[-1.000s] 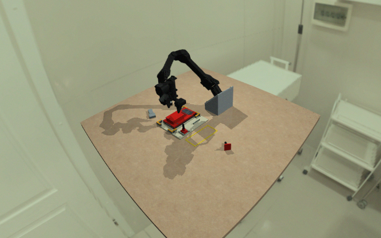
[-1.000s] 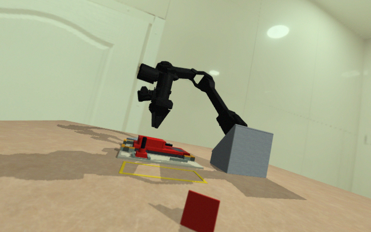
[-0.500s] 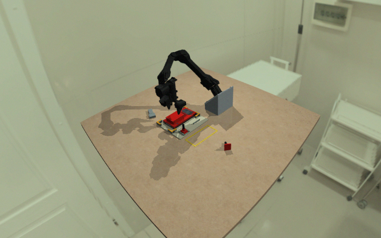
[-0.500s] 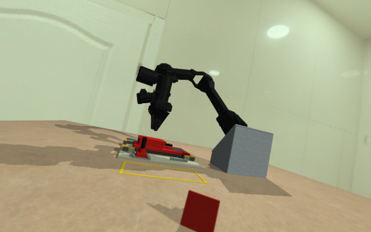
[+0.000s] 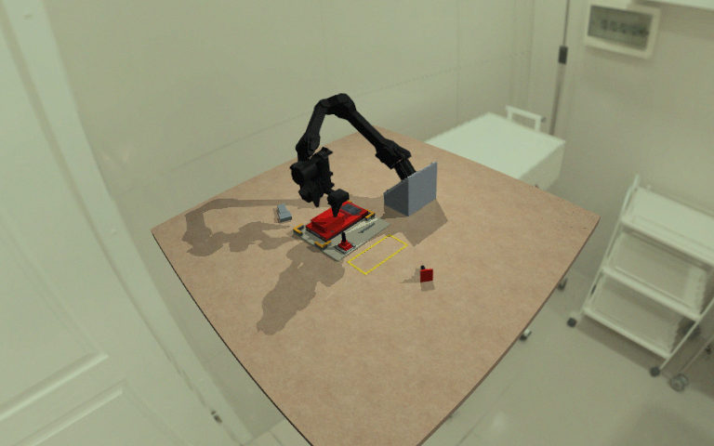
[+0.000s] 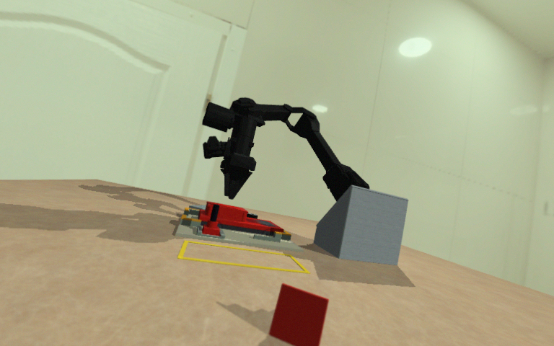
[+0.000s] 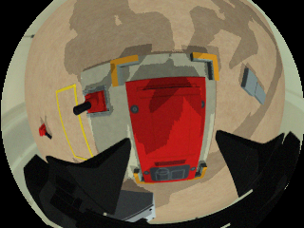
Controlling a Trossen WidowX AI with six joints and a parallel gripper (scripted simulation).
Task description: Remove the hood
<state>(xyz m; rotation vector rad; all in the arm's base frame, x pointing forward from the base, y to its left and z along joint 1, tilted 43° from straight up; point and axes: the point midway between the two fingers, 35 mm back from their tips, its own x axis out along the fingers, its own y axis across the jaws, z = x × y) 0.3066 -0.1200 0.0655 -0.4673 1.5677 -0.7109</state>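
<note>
The red hood is 30 mm below my gripper tip. Round my gripper tip: grey base plate 20 mm behind, 20 mm to the left, 60 mm below.
</note>
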